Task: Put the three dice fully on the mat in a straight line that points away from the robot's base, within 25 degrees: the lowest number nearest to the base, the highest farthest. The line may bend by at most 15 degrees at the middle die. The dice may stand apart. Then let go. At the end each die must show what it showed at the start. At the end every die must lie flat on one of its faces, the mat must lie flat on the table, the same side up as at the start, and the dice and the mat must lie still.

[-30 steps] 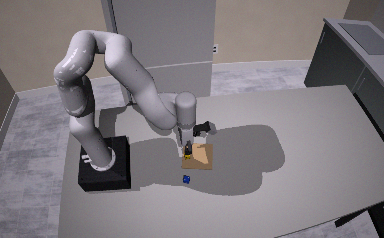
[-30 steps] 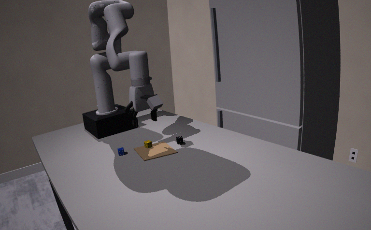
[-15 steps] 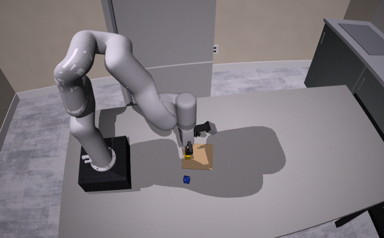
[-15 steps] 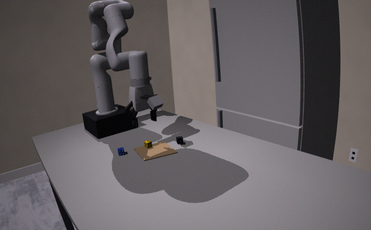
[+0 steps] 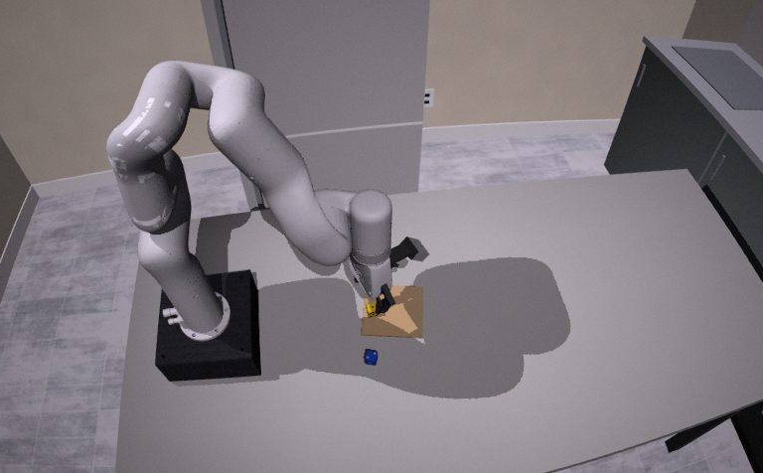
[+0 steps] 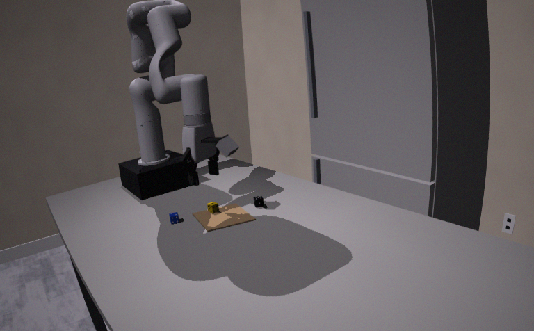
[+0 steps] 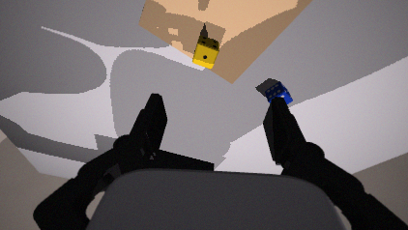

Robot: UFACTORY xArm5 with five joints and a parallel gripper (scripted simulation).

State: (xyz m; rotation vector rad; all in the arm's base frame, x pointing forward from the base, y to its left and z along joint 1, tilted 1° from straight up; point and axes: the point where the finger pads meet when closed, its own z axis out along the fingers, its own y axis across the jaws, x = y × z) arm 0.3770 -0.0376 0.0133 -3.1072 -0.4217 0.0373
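The blue die is 30 mm behind my hand, 100 mm to the right of it and 100 mm below it. Round my hand: black die: 70 mm ahead, 130 mm to the left, 100 mm below; then mat: 50 mm ahead, 10 mm to the left, 110 mm below; then yellow die: 20 mm to the left, 100 mm below.
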